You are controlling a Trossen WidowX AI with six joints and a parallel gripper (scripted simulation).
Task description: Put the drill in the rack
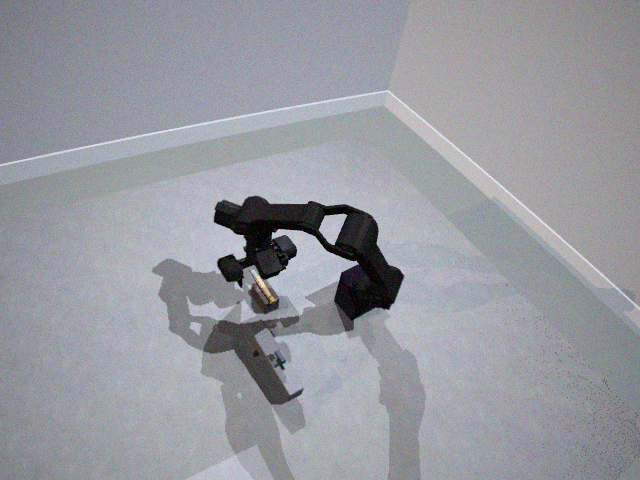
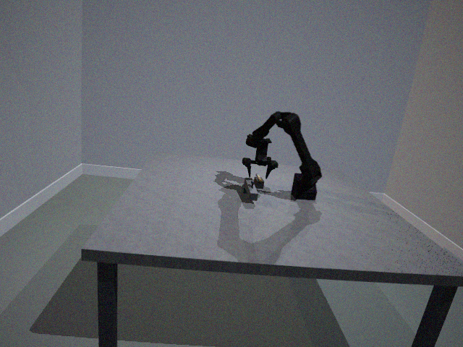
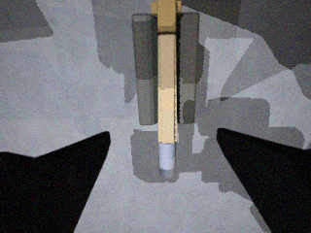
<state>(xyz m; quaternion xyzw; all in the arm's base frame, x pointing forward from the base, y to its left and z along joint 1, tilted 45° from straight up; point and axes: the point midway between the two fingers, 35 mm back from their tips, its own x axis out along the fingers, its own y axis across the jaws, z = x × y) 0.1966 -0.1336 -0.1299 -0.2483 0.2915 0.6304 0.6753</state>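
Right now the drill is 40 mm to the left of my gripper tip and 10 mm above it. The rest, counted from my gripper tip: rack: 10 mm ahead, 50 mm to the left, 10 mm below; then key: 90 mm ahead, 230 mm to the left, 20 mm above; then grey fixture: 90 mm ahead, 210 mm to the left.
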